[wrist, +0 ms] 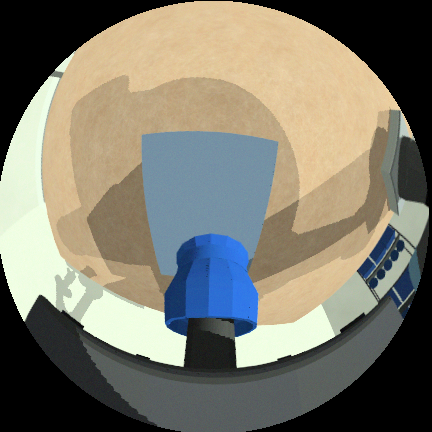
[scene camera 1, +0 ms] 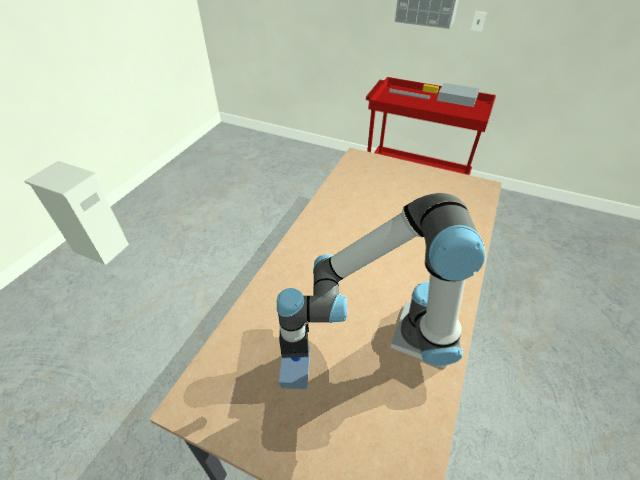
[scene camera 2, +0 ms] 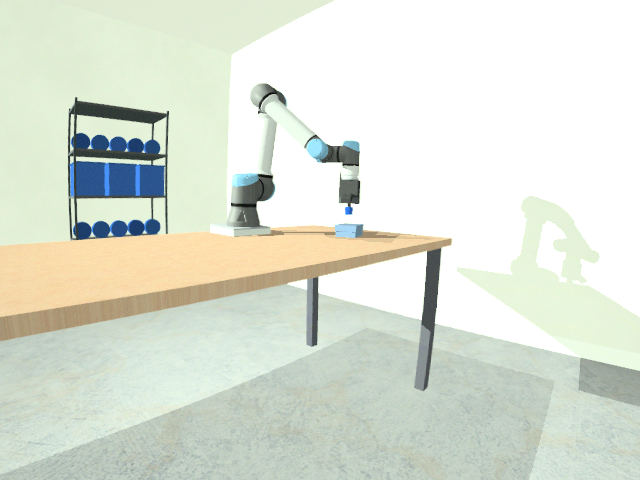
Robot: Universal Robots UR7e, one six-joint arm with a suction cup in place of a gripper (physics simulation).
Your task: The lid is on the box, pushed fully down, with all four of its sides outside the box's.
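Frame: origin at the arm's base, x left, y back, z up, level; metres.
Seen in the pictures: hand, tool point: [wrist: 211, 263] [scene camera 2: 348, 214]; arm's base, link origin: [scene camera 2: 243, 225].
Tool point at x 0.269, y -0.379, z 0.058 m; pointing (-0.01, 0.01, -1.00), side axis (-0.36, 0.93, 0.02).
Note:
Pixels of each thing's top centre, then the offset from my tool point to it. Level surfaces: height alone.
- blue-grey lid, top centre: [wrist: 204, 224] [scene camera 1: 294, 363] [scene camera 2: 349, 224] dx +0.005, dy -0.004, dz -0.043 m
- box, top centre: [scene camera 2: 349, 225] dx +0.005, dy -0.004, dz -0.045 m
- wooden table, surface height: dz -0.093 m
The blue-grey lid [scene camera 1: 294, 370] [scene camera 2: 349, 227] [wrist: 210, 185] lies level on the box [scene camera 2: 347, 234] and covers its top. A dark seam runs between them partway up the sides in scene camera 2. Their edges look lined up there. The wrist view shows the lid's flat top, and the box's walls are hidden beneath it. How the lid's four sides sit against the box's walls is too small to tell. My gripper, a blue suction cup [scene camera 1: 296, 358] [scene camera 2: 348, 211] [wrist: 212, 242], is open and empty. It hangs above the lid, with a visible gap in scene camera 2.
The box stands on the wooden table [scene camera 1: 320, 206] [scene camera 2: 155, 268], near one end. The arm's base plate [scene camera 1: 404, 349] [scene camera 2: 222, 228] is on the same table. A red cart [scene camera 1: 429, 114], a grey cabinet [scene camera 1: 77, 211] and a shelf rack [scene camera 2: 118, 111] stand away from the table.

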